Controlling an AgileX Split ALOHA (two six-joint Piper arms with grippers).
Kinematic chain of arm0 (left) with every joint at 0, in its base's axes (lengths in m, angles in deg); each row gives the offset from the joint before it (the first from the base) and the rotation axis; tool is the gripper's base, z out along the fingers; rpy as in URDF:
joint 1: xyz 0 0 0.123 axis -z
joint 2: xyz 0 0 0 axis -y
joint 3: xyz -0.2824 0 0.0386 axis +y
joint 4: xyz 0.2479 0 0.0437 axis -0.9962 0 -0.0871
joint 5: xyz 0 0 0 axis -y
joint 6: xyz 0.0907 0 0.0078 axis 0.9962 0 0.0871
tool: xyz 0 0 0 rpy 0 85 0
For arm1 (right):
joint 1: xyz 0 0 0.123 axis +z
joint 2: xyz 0 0 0 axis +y
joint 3: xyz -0.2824 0 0.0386 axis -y
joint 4: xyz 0.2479 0 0.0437 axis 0.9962 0 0.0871
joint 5: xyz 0 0 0 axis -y
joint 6: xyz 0.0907 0 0.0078 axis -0.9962 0 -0.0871
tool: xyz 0 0 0 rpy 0 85 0
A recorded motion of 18 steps. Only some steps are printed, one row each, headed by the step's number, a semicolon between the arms.
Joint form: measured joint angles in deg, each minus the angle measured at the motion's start. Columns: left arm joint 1, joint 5, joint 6, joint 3, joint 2, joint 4; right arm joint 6, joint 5, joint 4, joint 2, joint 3, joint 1.
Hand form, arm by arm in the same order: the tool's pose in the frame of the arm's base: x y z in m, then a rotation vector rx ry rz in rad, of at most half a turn. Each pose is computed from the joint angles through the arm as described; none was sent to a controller.
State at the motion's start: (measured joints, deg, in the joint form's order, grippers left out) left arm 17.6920 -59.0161 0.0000 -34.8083 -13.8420 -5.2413; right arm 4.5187 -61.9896 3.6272 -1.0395 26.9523 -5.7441
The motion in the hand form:
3: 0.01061 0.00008 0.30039 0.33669 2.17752 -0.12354; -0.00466 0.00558 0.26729 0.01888 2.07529 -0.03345
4: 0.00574 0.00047 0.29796 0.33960 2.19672 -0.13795; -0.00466 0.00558 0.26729 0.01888 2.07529 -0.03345
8: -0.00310 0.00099 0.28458 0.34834 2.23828 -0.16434; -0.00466 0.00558 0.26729 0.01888 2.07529 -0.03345
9: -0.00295 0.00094 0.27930 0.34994 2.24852 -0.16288; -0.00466 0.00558 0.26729 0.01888 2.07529 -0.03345
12: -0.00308 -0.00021 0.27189 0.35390 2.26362 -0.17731; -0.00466 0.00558 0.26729 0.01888 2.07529 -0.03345
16: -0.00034 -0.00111 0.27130 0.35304 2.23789 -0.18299; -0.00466 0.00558 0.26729 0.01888 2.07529 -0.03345
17: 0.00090 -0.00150 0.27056 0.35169 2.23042 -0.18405; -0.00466 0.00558 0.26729 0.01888 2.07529 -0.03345
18: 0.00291 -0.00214 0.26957 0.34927 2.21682 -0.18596; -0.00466 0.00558 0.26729 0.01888 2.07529 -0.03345
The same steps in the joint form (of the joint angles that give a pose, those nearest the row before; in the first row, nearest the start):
3: 0.00 -6.58 0.00 0.00 3.50 2.96; 0.00 0.00 0.00 0.00 0.00 0.00
4: 0.00 -8.56 0.00 0.00 4.44 3.75; 0.00 0.00 0.00 0.00 0.00 0.00
8: 0.00 -11.81 0.00 1.95 7.32 5.24; 0.00 0.00 0.00 0.00 0.00 0.00
9: 0.00 -11.86 0.00 3.04 7.86 5.24; 0.00 0.00 0.00 0.00 0.00 0.00
12: 0.00 -11.92 0.00 4.56 8.62 6.00; 0.00 0.00 0.00 0.00 0.00 0.00
16: 0.17 -9.87 0.00 5.20 8.68 6.02; 0.00 0.00 0.00 0.00 0.00 0.00
17: 0.18 -9.09 0.00 5.55 8.68 6.02; 0.00 0.00 0.00 0.00 0.00 0.00
18: 0.17 -7.76 0.00 6.09 8.68 6.02; 0.00 0.00 0.00 0.00 0.00 0.00

